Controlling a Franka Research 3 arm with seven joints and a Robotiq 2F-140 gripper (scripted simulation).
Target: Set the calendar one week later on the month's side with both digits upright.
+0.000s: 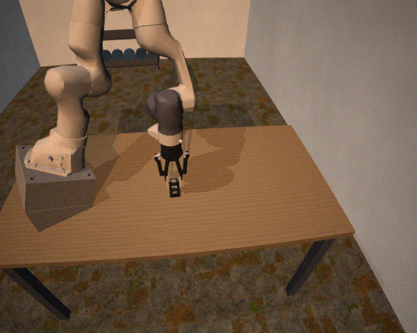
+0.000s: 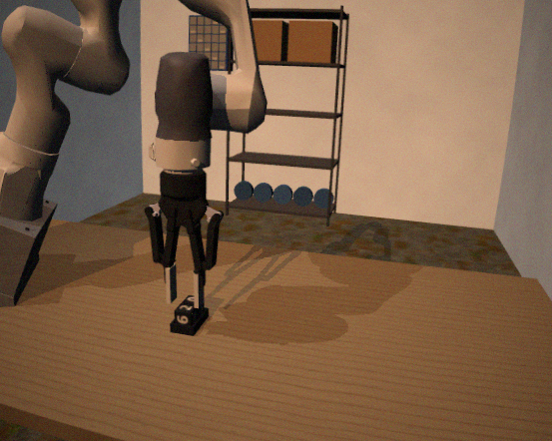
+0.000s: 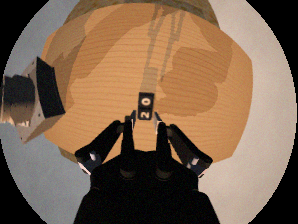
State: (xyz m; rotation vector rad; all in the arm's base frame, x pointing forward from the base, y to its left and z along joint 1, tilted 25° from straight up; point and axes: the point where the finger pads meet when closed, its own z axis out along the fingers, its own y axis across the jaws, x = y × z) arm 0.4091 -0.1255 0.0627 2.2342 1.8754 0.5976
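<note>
Now: hand 6 cm above the cube. The rest, counted from my hand: black calendar tray: 7 cm below, 2 cm to the left.
</note>
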